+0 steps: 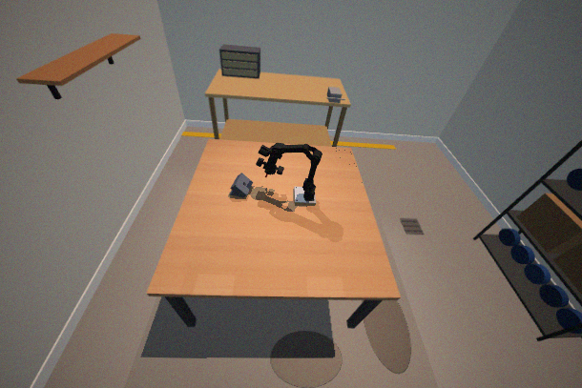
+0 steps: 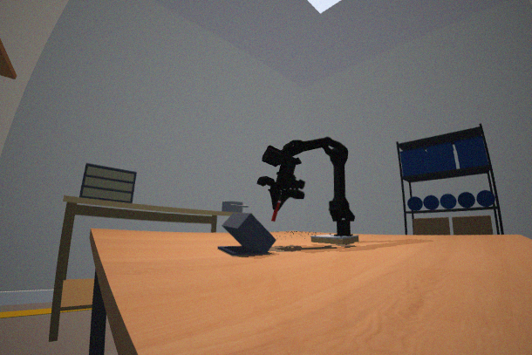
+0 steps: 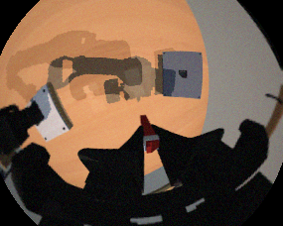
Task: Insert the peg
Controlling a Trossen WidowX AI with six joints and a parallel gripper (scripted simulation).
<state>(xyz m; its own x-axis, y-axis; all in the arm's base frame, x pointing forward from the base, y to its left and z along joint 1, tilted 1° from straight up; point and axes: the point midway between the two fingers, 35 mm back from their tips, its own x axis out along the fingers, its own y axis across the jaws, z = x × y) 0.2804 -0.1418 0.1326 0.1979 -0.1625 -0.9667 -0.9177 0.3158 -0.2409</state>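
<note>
My gripper tip is 18 cm short of the sloped panel, 4 cm to the right of it and 7 cm above it. The rest, counted from my gripper tip: red peg (2 cm above).
</note>
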